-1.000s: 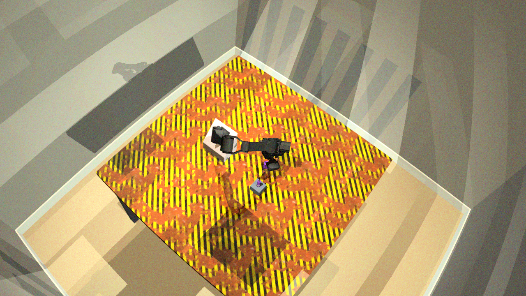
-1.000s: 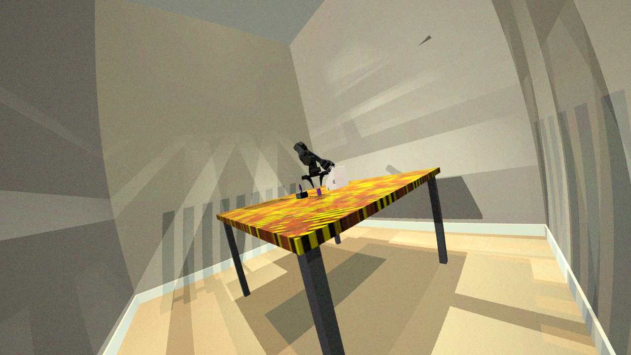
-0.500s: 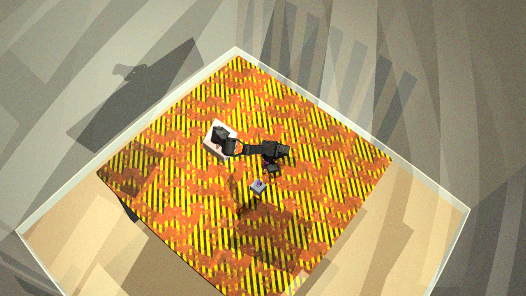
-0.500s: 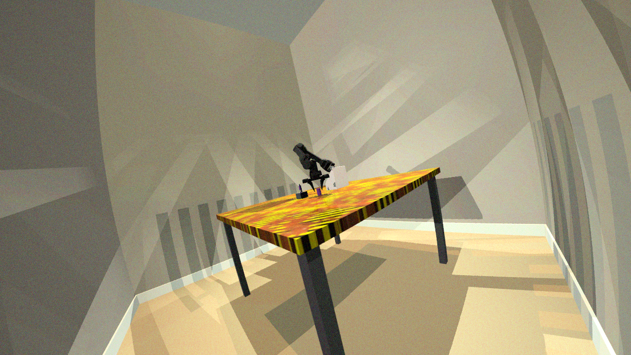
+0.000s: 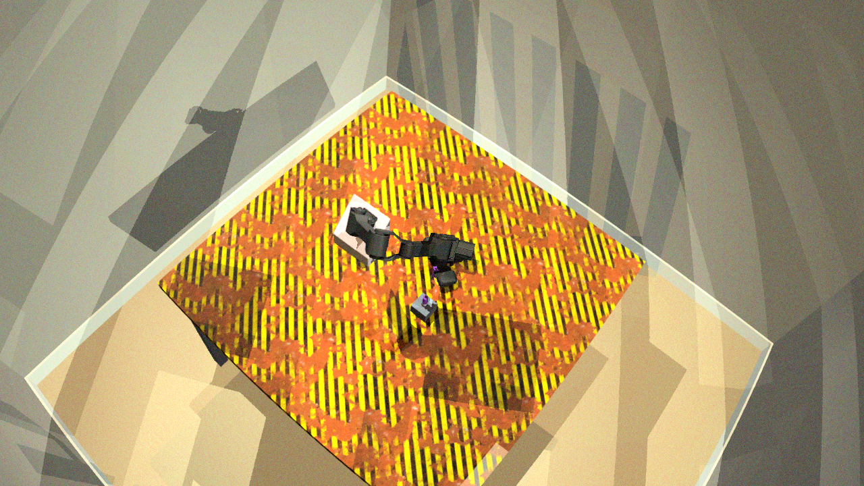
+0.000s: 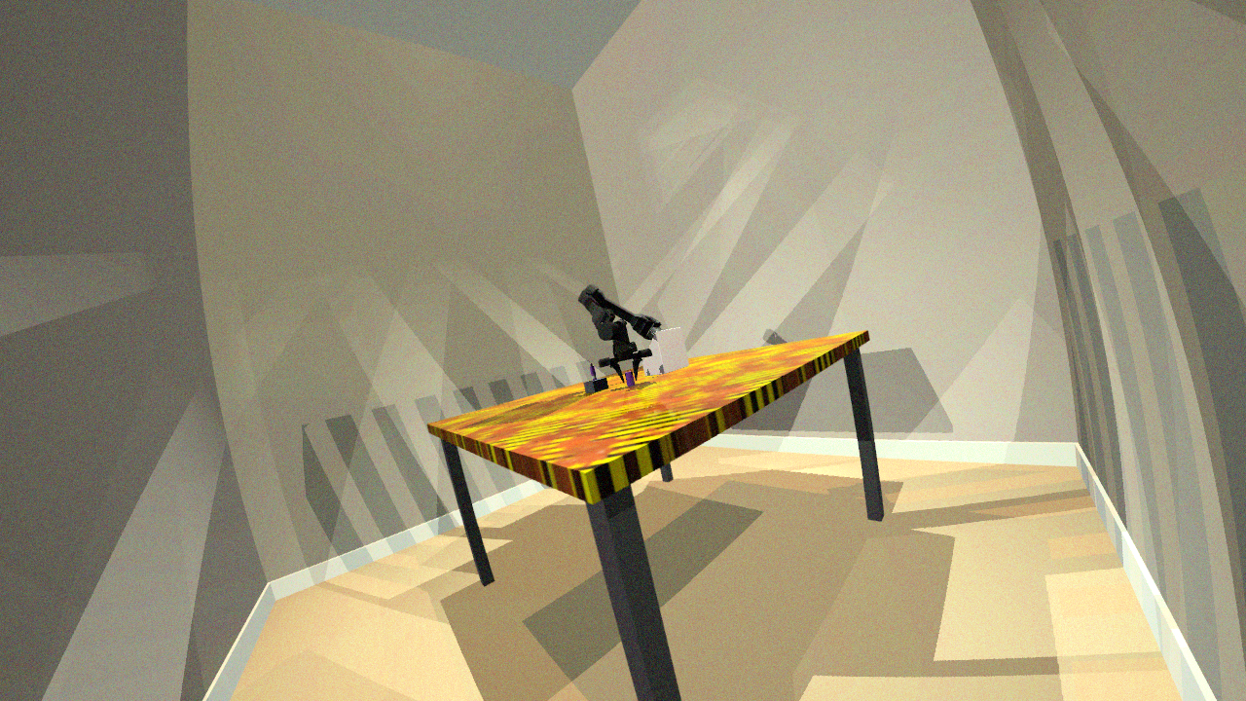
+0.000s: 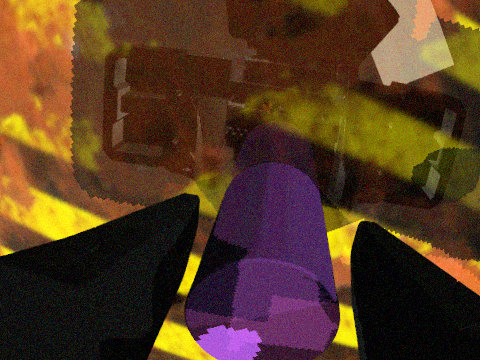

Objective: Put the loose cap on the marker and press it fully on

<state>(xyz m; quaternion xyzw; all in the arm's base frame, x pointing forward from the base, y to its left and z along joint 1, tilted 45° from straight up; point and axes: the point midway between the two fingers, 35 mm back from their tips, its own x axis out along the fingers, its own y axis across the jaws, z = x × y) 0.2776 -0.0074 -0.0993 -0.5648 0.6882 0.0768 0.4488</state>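
The holder block lies 50 mm ahead of my gripper tip, 140 mm to the right of it and 10 mm above it. Also, from my gripper tip: purple cap 10 mm above.
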